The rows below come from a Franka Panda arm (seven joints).
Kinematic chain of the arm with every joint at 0, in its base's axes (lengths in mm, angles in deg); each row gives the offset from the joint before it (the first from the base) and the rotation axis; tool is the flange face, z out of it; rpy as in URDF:
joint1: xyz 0 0 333 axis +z
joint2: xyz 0 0 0 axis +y
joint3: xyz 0 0 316 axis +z
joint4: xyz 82.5 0 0 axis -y
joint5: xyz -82.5 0 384 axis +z
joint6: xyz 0 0 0 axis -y
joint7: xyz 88 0 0 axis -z
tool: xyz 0 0 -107 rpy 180 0 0
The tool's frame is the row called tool.
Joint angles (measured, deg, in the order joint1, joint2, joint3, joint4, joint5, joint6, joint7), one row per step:
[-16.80, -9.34, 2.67, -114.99, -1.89, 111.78, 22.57]
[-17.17, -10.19, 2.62, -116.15, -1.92, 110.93, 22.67]
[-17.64, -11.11, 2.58, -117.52, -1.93, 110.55, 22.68]
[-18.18, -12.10, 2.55, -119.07, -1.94, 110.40, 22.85]
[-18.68, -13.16, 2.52, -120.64, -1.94, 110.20, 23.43]
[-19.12, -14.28, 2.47, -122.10, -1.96, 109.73, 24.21]
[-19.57, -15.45, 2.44, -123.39, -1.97, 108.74, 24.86]
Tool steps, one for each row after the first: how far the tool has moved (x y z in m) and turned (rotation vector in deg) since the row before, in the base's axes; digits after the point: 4 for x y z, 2 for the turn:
[-0.0077, -0.0020, -0.0037, 0.23, 1.13, -0.55]
[-0.0078, -0.0026, -0.0041, 0.17, 0.81, -0.54]
[-0.0083, -0.0029, -0.0047, 0.15, 0.69, -0.76]
[-0.0086, -0.0023, -0.0044, 0.18, 0.66, -1.13]
[-0.0089, -0.0018, -0.0035, 0.19, 0.75, -1.30]
[-0.0096, -0.0014, -0.0026, 0.27, 1.05, -1.18]

